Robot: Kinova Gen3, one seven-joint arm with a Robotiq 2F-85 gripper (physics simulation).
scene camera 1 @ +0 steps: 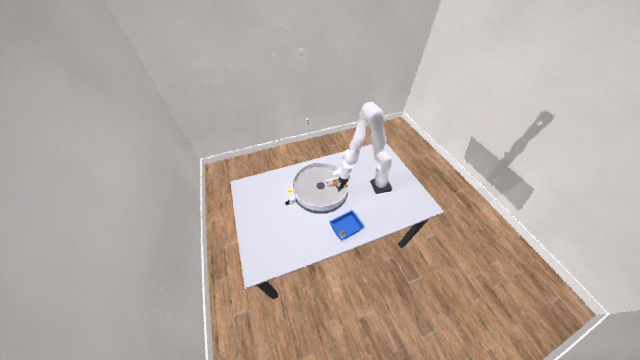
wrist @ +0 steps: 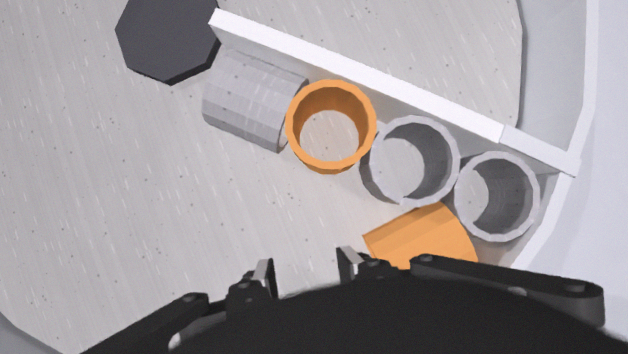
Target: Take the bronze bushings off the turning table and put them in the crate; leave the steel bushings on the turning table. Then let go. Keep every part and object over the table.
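Frame: origin at the arm's base, x ahead, y left, z up, level; centimetres.
Seen in the pictures: gripper, fingertip midpoint: (scene camera 1: 340,189) (wrist: 307,271); arm's base at its link origin: (scene camera 1: 380,183).
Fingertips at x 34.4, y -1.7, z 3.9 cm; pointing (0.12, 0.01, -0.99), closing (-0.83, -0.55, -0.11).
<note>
Offsets run from my fingertips to a thing's top centre. "spot": to the spot under its first point. Level surfaces: height alone.
The turning table @(dz +0.0, dx +12.7, dy -8.7 cm) (scene camera 1: 309,195) (wrist: 150,200) carries several bushings. In the wrist view, a steel bushing @(dz +3.0, dx +5.7, dy -6.6 cm) (wrist: 250,102) lies on its side, touching an upright bronze bushing @(dz +3.0, dx +1.9, dy -6.7 cm) (wrist: 331,95). Two upright steel bushings, one @(dz +3.0, dx -1.9, dy -6.8 cm) (wrist: 437,152) beside the bronze one and the other @(dz +3.0, dx -5.8, dy -7.0 cm) (wrist: 511,200) near the rim, stand farther right. Another bronze bushing @(dz +3.0, dx -4.3, dy -3.3 cm) (wrist: 420,232) lies on its side below them, partly hidden by the gripper. My gripper (scene camera 1: 341,186) (wrist: 307,271) is partly open and empty, over the turning table, left of the lying bronze bushing. The blue crate @(dz -1.1, dx +6.2, dy +27.1 cm) (scene camera 1: 350,223) holds a small brownish bushing @(dz -1.8, dx +11.8, dy +32.7 cm) (scene camera 1: 342,234) in its front corner.
A white divider bar @(spot: dz +3.5, dx +1.6, dy -9.0 cm) (wrist: 360,75) runs from near the dark hub @(dz +0.0, dx +12.7, dy -8.7 cm) (scene camera 1: 320,185) (wrist: 167,40) to the rim, behind the bushings. The raised rim @(spot: dz +3.5, dx -7.8, dy -6.4 cm) (wrist: 540,230) surrounds the turning table. A small white device @(spot: dz -0.4, dx +36.0, dy -4.1 cm) (scene camera 1: 292,198) with yellow and black parts stands left of it on the table @(dz -6.1 cm) (scene camera 1: 270,240).
</note>
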